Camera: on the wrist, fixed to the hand. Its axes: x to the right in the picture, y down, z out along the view.
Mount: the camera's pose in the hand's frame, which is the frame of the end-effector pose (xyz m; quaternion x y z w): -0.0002 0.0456 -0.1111 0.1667 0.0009 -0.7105 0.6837
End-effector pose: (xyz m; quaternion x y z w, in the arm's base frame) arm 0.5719 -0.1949 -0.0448 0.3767 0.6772 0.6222 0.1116
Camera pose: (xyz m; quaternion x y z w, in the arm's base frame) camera 0.5201 -0.2819 0.0197 -0.2055 0.8344 0.2335 0.4549
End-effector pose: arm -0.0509 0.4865 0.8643 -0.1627 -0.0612 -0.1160 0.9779
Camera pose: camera -0.0307 0.4916 0.7460 0.0954 -0.1759 -0.7640 0.6133
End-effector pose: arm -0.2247 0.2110 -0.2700 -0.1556 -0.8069 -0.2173 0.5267
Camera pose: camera -0.1158 0.1929 -0.2227 0.5549 -0.6980 -0.3884 0.2324
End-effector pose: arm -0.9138 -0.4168 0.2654 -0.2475 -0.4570 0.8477 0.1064
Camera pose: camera -0.8541 -0.3622 0.1766 0.1725 -0.3469 0.5799 0.7167
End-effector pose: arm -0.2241 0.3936 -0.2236 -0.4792 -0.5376 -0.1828 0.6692
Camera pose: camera -0.1290 0.3221 -0.2399 0.1661 -0.7379 -0.5113 0.4080
